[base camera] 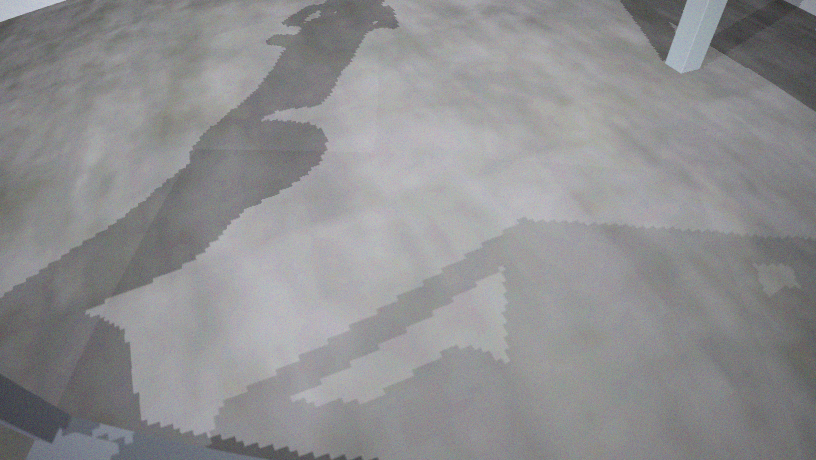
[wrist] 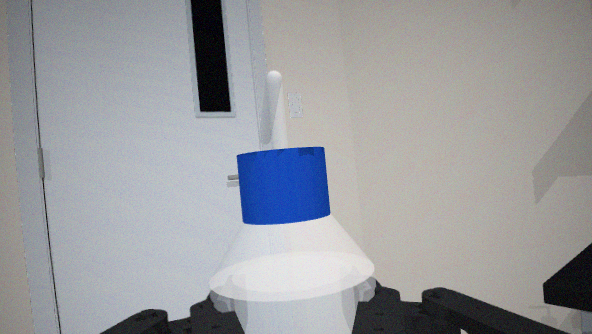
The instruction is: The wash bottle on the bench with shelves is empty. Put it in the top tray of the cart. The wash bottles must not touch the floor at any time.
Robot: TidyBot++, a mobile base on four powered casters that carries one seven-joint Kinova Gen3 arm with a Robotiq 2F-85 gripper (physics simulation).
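Frame: origin at the arm's base, x down, y right, z back, level; metres.
Seen in the pictures: gripper, fingertip midpoint: (wrist: 293,291).
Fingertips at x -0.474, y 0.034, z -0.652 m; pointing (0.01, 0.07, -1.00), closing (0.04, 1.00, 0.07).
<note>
Pixels of each thing's top centre, then the offset from my fingertips to it. "spot": a spot on its surface instead. Level surfaces: height alone.
- wash bottle, top centre: (wrist: 268,78) dx -0.093, dy -0.003, dz +0.023 m
- black bench top corner, surface spot: (wrist: 572,282) spot: dx +0.109, dy +0.339, dz -0.197 m
- pale leg, surface spot: (base camera: 694,40) spot: dx +0.804, dy +0.373, dz -0.167 m
- floor, surface height: dx +0.871 m
A wash bottle (wrist: 285,186) with a blue cap, a white nozzle and a translucent white body stands nearly upright in the middle of the wrist view. My gripper (wrist: 293,291) is shut on the bottle's body, with a dark finger on each side at the bottom of the wrist view. The lower part of the bottle is out of view. The cart does not show clearly in either view.
A pale door (wrist: 125,165) with a dark narrow window stands left in the wrist view, beside a beige wall (wrist: 440,100). A black bench top corner (wrist: 572,282) shows at right. A pale leg (base camera: 694,40) stands on the floor (base camera: 428,171) at upper right in the base view.
</note>
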